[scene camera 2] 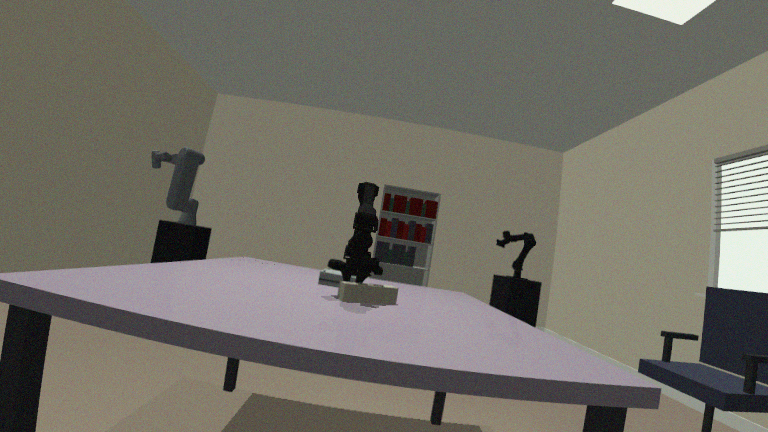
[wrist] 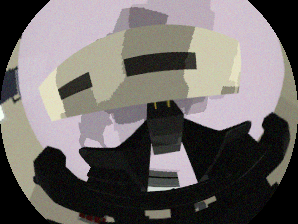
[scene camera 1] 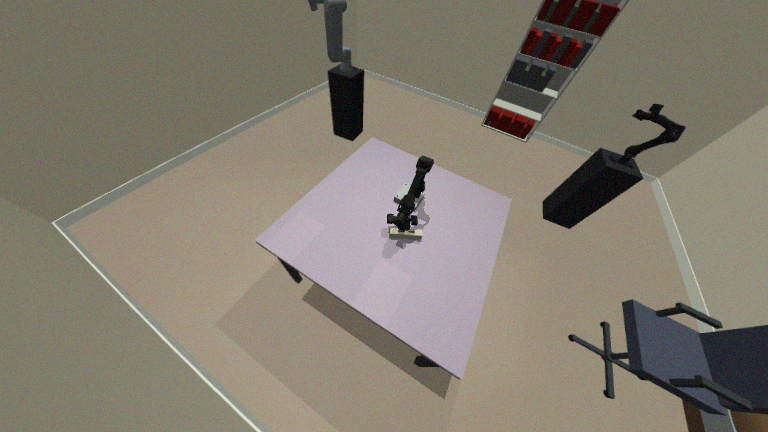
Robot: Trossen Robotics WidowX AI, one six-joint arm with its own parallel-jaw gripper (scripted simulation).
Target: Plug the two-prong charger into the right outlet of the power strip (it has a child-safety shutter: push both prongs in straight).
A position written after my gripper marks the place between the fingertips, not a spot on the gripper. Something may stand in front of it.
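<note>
I see my gripper [scene camera 2: 351, 291] [wrist: 162, 120], and my gripper carries a two-prong charger [wrist: 165, 120].
</note>
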